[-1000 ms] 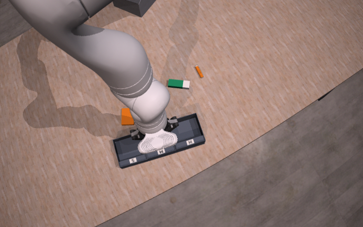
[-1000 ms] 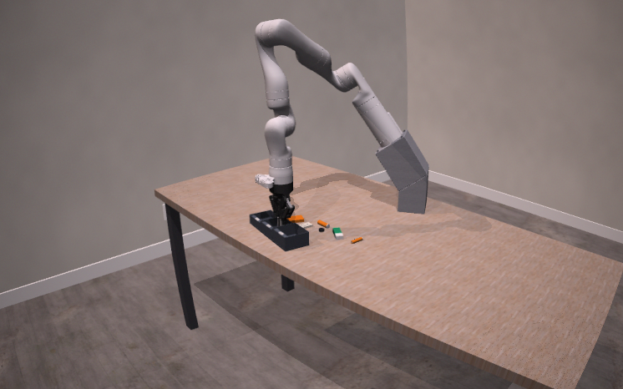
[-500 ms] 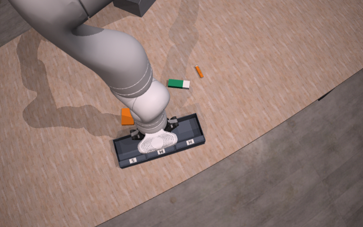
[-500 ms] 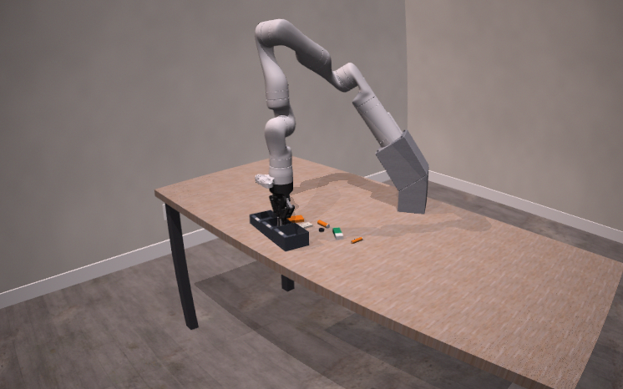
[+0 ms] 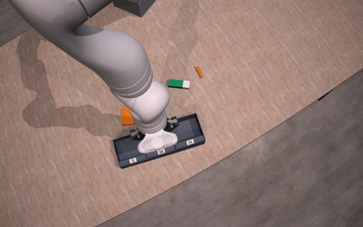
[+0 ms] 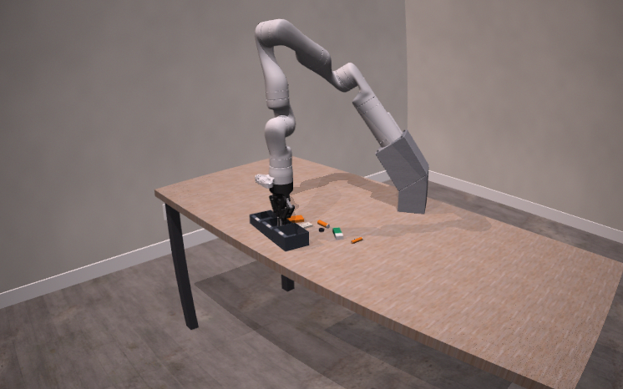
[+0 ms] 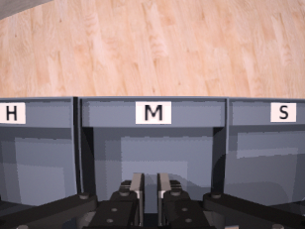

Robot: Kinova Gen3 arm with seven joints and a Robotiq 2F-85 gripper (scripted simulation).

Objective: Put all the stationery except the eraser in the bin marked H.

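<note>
Now: the bin marked H 20 mm ahead of my hand, 10 mm to the right of it and 10 mm below it. Round my hand: black nut: 100 mm behind, 80 mm to the left, 30 mm below; then orange notepad: 100 mm behind, 40 mm to the right, 30 mm below; then domino: 80 mm behind, 20 mm to the left, 30 mm below.
</note>
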